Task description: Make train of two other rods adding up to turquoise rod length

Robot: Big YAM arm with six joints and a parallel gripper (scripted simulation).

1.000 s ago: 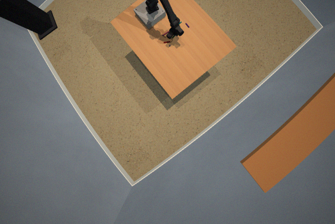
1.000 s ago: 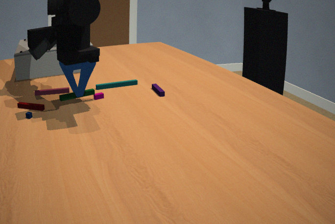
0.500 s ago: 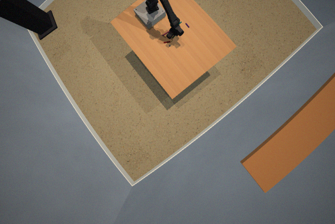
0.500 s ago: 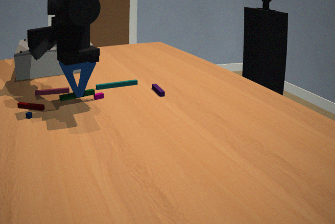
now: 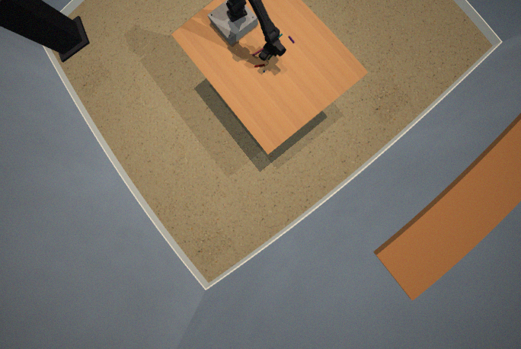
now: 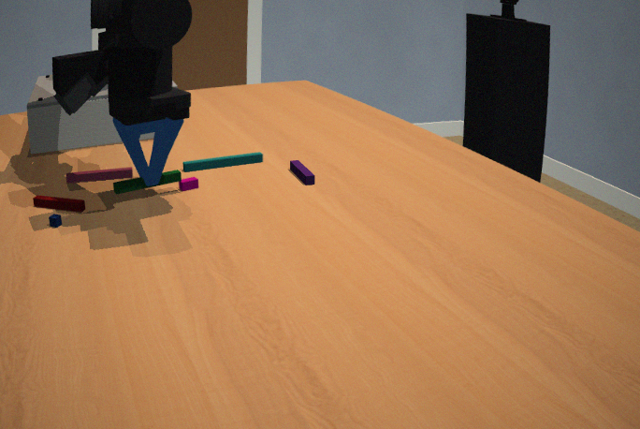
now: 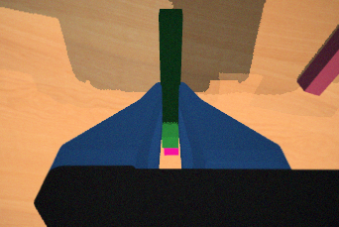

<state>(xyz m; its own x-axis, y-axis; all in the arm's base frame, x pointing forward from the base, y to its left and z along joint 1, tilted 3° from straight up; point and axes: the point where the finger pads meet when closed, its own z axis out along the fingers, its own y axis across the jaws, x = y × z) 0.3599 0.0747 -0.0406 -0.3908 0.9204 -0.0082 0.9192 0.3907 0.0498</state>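
The green rod is 1 cm below my hand. The rest, counted from my hand: pink rod (7 cm behind, 7 cm to the right, 2 cm below); then magenta rod (2 cm behind, 4 cm to the left, 2 cm below); then red rod (2 cm ahead, 11 cm to the right, 2 cm below).
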